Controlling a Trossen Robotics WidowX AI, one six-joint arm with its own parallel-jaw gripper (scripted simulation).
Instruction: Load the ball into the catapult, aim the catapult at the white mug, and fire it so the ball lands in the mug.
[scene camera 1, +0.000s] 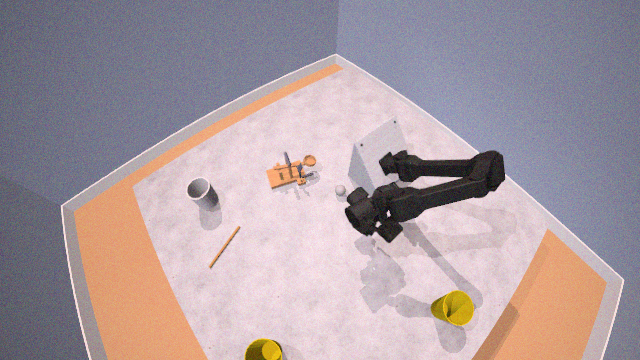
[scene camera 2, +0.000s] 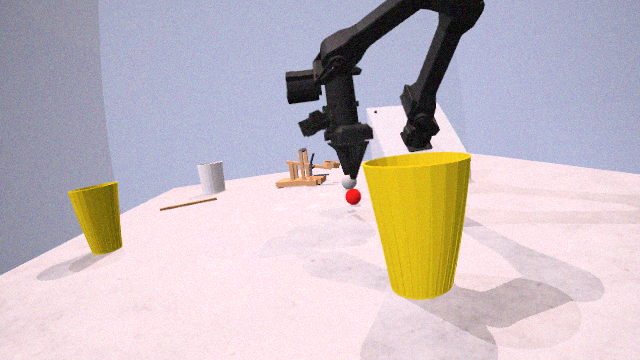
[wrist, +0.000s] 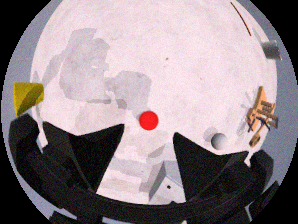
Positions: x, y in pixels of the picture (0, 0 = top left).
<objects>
My gripper shows in scene camera 1, in scene camera 2 and in the wrist view (149, 131). A wooden catapult shows in scene camera 1 (277, 178), in scene camera 2 and in the wrist view. The same spot on the wooden catapult: (wrist: 261, 107) is (scene camera 2: 299, 178). The same spot on my gripper: (scene camera 1: 388, 232) is (scene camera 2: 339, 127).
</objects>
